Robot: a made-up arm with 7 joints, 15 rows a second.
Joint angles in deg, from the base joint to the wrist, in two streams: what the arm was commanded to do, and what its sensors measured. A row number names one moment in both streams.
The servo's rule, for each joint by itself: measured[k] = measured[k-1] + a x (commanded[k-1-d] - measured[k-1]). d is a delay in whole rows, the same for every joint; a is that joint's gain. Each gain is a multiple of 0.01, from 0.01 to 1. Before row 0 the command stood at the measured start. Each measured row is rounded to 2 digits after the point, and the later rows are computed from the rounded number. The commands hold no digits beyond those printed.
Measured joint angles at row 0:
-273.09 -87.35 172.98 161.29 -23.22 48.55 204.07
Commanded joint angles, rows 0 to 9:
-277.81 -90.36 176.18 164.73 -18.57 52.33 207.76
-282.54 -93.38 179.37 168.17 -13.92 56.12 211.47
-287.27 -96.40 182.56 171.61 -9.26 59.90 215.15
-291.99 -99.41 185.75 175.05 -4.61 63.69 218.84
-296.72 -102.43 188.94 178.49 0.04 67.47 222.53
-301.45 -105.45 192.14 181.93 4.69 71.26 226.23
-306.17 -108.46 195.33 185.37 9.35 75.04 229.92
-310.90 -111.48 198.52 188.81 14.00 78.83 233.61
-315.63 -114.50 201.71 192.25 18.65 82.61 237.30
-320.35 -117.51 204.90 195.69 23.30 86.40 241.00
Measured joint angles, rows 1 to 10:
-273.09 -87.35 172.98 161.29 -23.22 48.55 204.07
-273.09 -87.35 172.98 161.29 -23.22 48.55 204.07
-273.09 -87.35 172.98 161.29 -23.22 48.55 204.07
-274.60 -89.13 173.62 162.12 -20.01 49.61 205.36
-277.14 -91.64 174.77 163.57 -15.81 51.43 207.50
-280.38 -94.45 176.33 165.50 -11.29 53.80 210.18
-284.10 -97.38 178.21 167.79 -6.68 56.57 213.21
-288.14 -100.36 180.36 170.36 -2.04 59.62 216.47
-292.40 -103.36 182.72 173.14 2.60 62.88 219.89
-296.81 -106.37 185.24 176.08 7.26 66.28 223.40
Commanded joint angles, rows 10 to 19:
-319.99 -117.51 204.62 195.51 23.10 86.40 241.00
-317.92 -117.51 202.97 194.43 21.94 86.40 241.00
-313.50 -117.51 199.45 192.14 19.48 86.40 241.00
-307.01 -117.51 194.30 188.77 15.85 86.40 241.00
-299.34 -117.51 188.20 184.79 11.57 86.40 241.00
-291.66 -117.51 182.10 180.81 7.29 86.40 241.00
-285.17 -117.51 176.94 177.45 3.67 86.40 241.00
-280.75 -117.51 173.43 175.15 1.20 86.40 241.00
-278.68 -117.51 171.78 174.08 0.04 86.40 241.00
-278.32 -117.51 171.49 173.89 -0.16 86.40 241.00
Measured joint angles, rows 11 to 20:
-301.32 -109.38 187.90 179.14 11.91 69.79 226.97
-305.90 -112.40 190.66 182.29 16.56 73.38 230.59
-310.52 -115.41 193.51 185.51 21.21 77.03 234.23
-313.55 -116.65 195.73 187.91 22.51 79.65 236.60
-314.95 -117.16 197.18 189.47 22.12 81.54 238.14
-314.49 -117.37 197.63 190.11 20.30 82.90 239.14
-312.10 -117.45 196.96 189.79 17.23 83.88 239.79
-308.02 -117.49 195.21 188.59 13.32 84.59 240.21
-302.78 -117.50 192.59 186.72 9.16 85.10 240.49
-297.14 -117.51 189.46 184.50 5.37 85.46 240.67

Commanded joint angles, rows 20 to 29:
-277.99 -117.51 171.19 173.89 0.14 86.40 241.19
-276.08 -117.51 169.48 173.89 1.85 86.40 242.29
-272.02 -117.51 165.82 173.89 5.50 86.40 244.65
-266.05 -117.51 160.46 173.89 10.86 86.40 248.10
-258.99 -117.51 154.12 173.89 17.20 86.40 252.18
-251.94 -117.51 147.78 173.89 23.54 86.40 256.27
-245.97 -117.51 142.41 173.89 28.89 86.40 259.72
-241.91 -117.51 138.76 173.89 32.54 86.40 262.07
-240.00 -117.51 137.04 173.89 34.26 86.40 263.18
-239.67 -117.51 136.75 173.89 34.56 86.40 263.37
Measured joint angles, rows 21 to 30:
-291.90 -117.51 186.25 182.26 2.49 85.72 240.79
-287.67 -117.51 183.36 180.30 0.80 85.91 240.86
-284.68 -117.51 180.99 178.76 0.14 86.05 240.91
-282.54 -117.51 179.03 177.59 0.14 86.15 241.01
-280.47 -117.51 177.12 176.70 1.32 86.22 241.46
-277.77 -117.51 174.86 176.03 4.20 86.27 242.58
-274.02 -117.51 171.98 175.52 8.80 86.31 244.51
-269.21 -117.51 168.41 175.13 14.60 86.34 247.19
-263.68 -117.51 164.28 174.83 20.77 86.36 250.37
-258.01 -117.51 159.91 174.60 26.37 86.37 253.64

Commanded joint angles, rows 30 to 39:
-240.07 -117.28 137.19 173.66 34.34 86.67 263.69
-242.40 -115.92 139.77 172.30 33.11 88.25 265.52
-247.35 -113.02 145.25 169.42 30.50 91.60 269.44
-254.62 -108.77 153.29 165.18 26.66 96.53 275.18
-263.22 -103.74 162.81 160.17 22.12 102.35 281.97
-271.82 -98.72 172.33 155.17 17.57 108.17 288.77
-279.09 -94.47 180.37 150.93 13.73 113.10 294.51
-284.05 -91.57 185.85 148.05 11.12 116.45 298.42
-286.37 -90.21 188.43 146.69 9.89 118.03 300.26
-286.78 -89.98 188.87 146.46 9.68 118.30 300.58
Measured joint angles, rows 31 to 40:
-252.86 -117.51 155.68 174.43 30.63 86.38 256.59
-248.74 -117.51 151.95 174.30 33.13 86.39 258.90
-245.84 -117.51 148.91 174.20 34.12 86.39 260.46
-243.99 -117.37 146.57 174.07 34.27 86.47 261.59
-243.48 -116.51 145.21 173.65 33.47 86.97 262.97
-244.72 -114.45 145.22 172.63 31.42 88.27 265.23
-247.89 -111.10 146.83 170.84 28.14 90.58 268.71
-252.80 -106.76 150.03 168.28 23.99 93.88 273.35
-258.89 -102.02 154.49 165.13 19.56 97.88 278.75
-265.35 -97.57 159.67 161.72 15.54 102.14 284.27

